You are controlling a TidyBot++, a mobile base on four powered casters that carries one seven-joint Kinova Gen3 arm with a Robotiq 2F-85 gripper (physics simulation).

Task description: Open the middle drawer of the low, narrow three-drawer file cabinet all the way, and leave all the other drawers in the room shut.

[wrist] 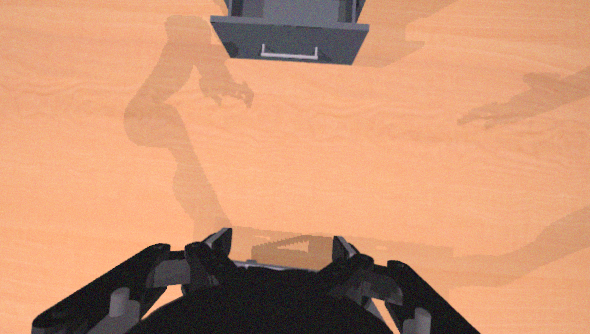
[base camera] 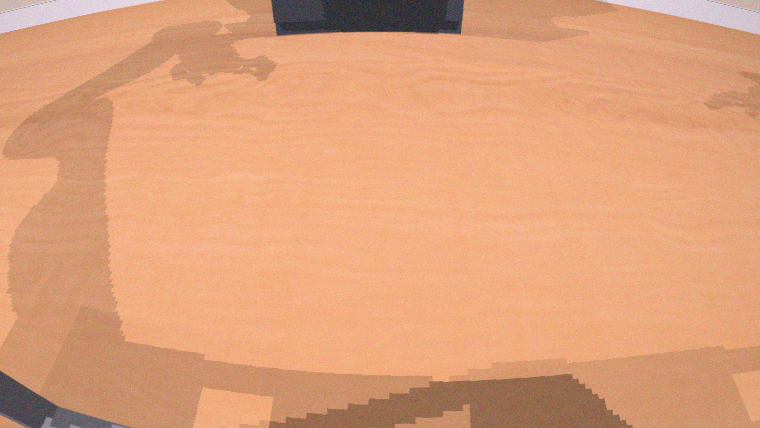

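The low file cabinet shows as a dark lower part at the top centre of the base camera view; its upper part is cut off. In the wrist view, the middle drawer stands pulled out at the top centre, seen from above, with part of its inside showing. Its light bar handle runs across the front. The view's top edge hides the rear of the drawer, so how far it is out cannot be told fully. My gripper is open and empty, well apart from the handle, pointing towards the floor.
The wood floor carries shadows of the arm and gripper. White baseboards run along the wall at the far left and right. A dark edge of my base shows at the lower left of the base view.
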